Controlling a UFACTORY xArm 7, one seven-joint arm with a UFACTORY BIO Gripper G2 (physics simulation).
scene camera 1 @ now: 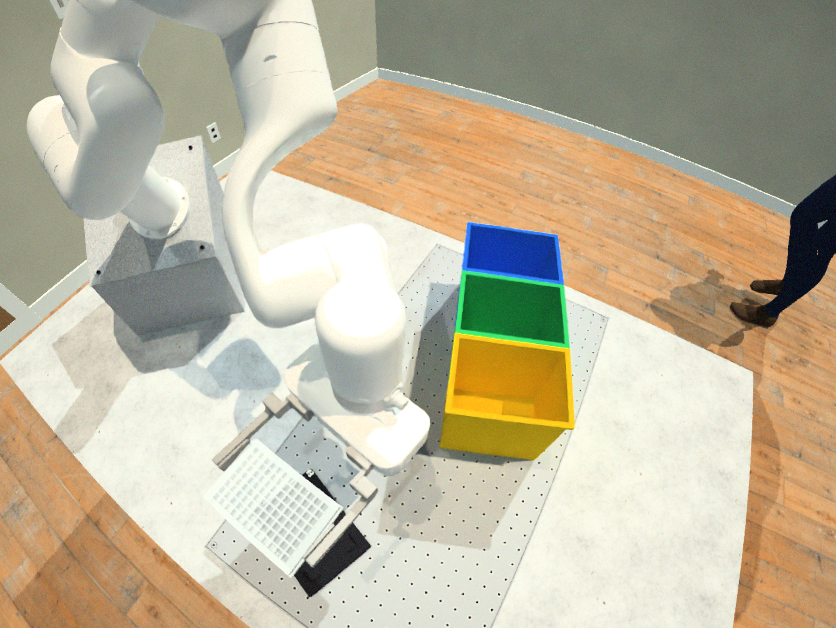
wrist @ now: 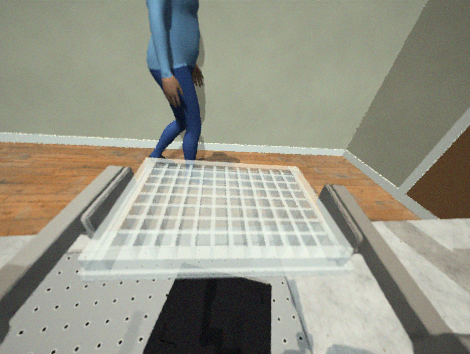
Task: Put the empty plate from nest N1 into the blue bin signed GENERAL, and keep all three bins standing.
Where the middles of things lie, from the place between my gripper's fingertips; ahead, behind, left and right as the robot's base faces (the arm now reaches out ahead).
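Plate (scene camera 1: pixel 281 513): 10 mm below my hand and 10 mm to the left of it. Black nest (scene camera 1: pixel 338 558): 250 mm below my hand and 10 mm behind it.
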